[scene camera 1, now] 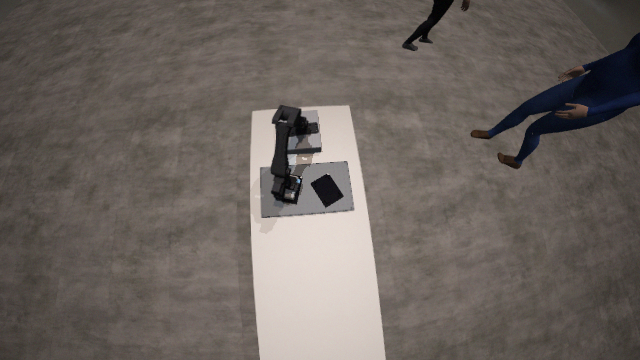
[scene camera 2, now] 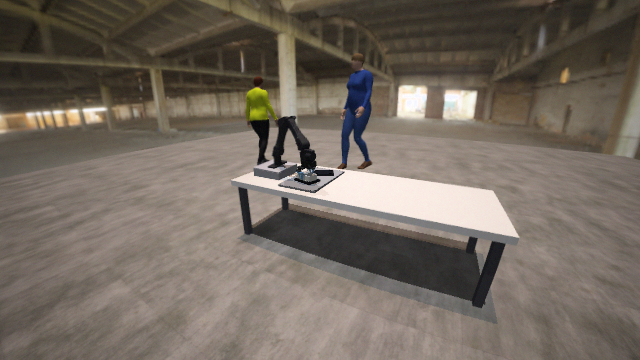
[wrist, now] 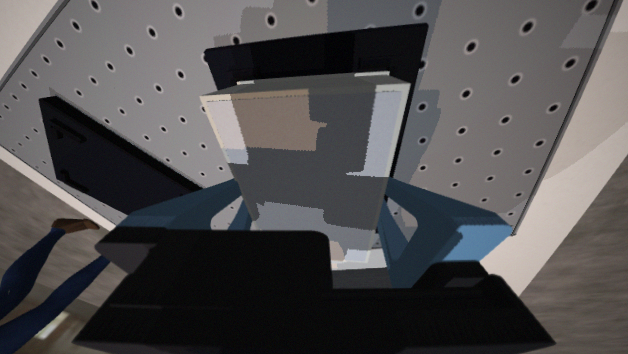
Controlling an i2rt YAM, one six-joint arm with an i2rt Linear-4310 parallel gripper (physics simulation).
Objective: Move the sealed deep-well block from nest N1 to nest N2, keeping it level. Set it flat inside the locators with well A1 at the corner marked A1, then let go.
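Where they show: gripper, fingertip midpoint: (wrist: 314, 176); arm's base, origin of the base link: (scene camera 1: 301, 129) (scene camera 2: 277, 164).
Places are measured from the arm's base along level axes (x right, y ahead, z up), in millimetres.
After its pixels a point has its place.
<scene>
The sealed deep-well block (scene camera 1: 289, 195) {x 116, y 393, z -6 mm} (scene camera 2: 307, 176) {x 169, y 370, z -7 mm} (wrist: 345, 150) {x 146, y 365, z -6 mm} is pale with a flat grey top. It sits level at the dark nest N1 (wrist: 315, 54) {x 144, y 405, z -48 mm}, whose far part shows beyond it in the wrist view. My gripper (wrist: 314, 176) {x 112, y 334, z -41 mm} points down over the block and is shut on it, with one blue finger against each long side. The second dark nest, N2 (scene camera 1: 327, 190) {x -98, y 383, z -48 mm} (scene camera 2: 325, 173) {x -70, y 407, z -48 mm} (wrist: 100, 155) {x -78, y 421, z -48 mm}, is empty and stands turned at an angle beside N1. Small raised locators show on it in the wrist view. The A1 marks and the block's underside cannot be made out.
Both nests stand on a grey perforated board (scene camera 1: 270, 210) {x 235, y 450, z -60 mm} (scene camera 2: 315, 189) {x 249, y 471, z -63 mm} (wrist: 490, 75) {x 233, y 356, z -59 mm} on the white table (scene camera 1: 315, 280) {x 44, y 862, z -73 mm} (scene camera 2: 410, 200) {x 165, y 1077, z -73 mm}. The arm's grey base block (scene camera 1: 305, 149) {x -8, y 123, z -25 mm} (scene camera 2: 274, 173) {x 157, y 74, z -24 mm} is beside the board. A person in blue (scene camera 1: 590, 95) (scene camera 2: 357, 100) and one in yellow (scene camera 2: 258, 105) stand beyond the table.
</scene>
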